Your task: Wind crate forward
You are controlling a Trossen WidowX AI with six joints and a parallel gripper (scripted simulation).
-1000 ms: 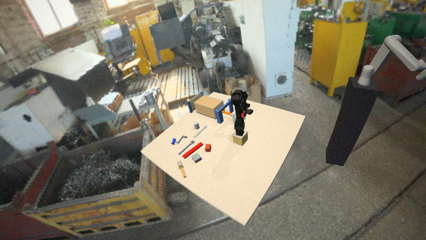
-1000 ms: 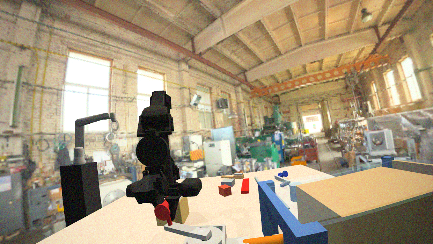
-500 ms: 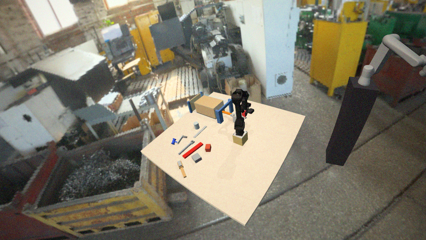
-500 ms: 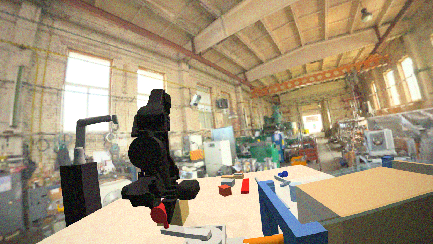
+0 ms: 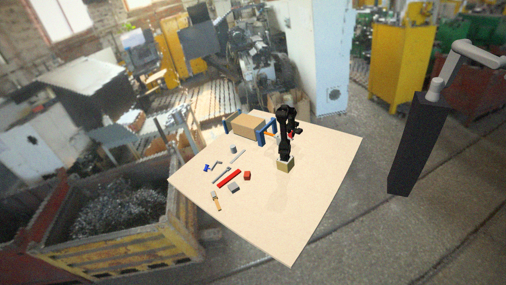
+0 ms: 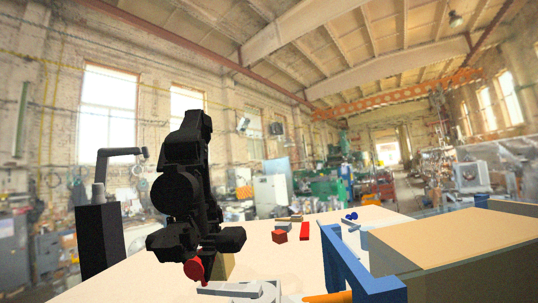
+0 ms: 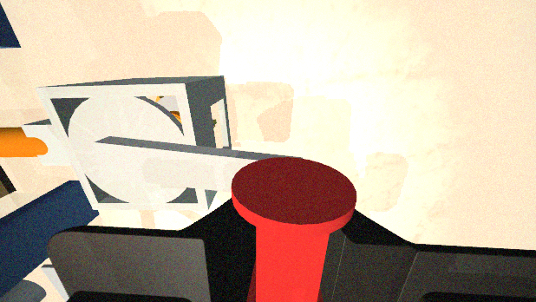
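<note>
My gripper tip is 40 mm short of the red-knobbed winch handle, 10 mm to the left of it and 10 mm above it. Also, from my gripper tip: red knob: 20 mm above; blue steel frame: 250 mm ahead, 60 mm to the right, 10 mm below; grey winch: 80 mm below, 80 mm ahead, 30 mm to the right.
</note>
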